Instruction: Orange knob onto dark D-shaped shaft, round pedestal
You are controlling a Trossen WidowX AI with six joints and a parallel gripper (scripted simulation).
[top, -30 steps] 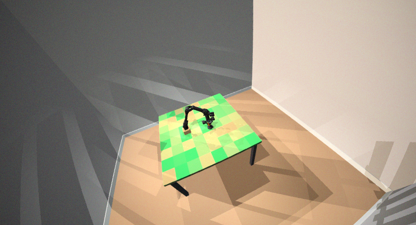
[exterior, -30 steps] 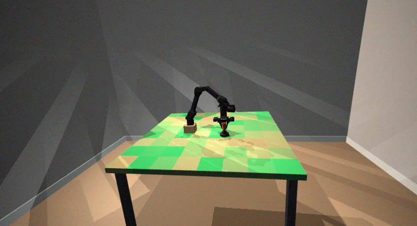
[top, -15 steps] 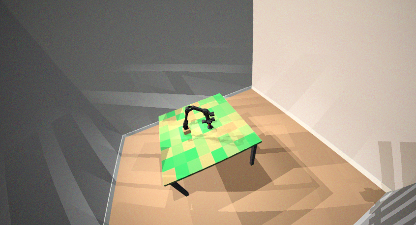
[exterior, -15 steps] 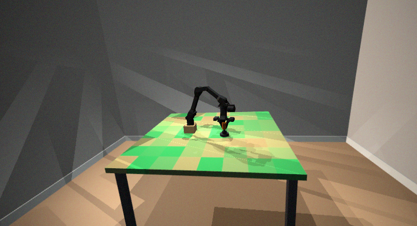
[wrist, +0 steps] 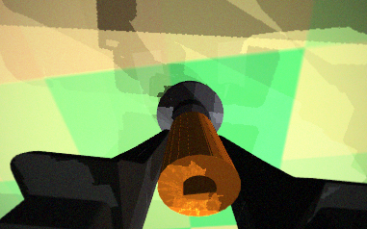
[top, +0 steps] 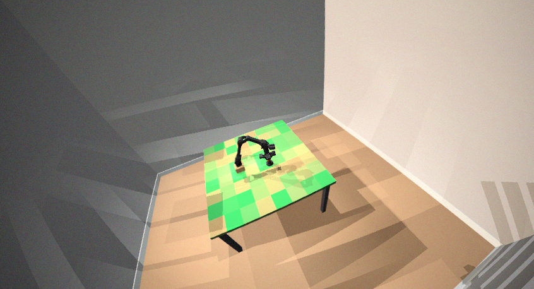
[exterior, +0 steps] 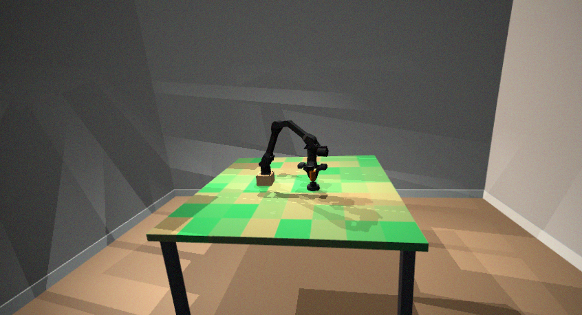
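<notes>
Now: the orange knob 2 cm above my gripper tip. From my gripper tip the other things lie so: round pedestal: 4 cm below.
</notes>
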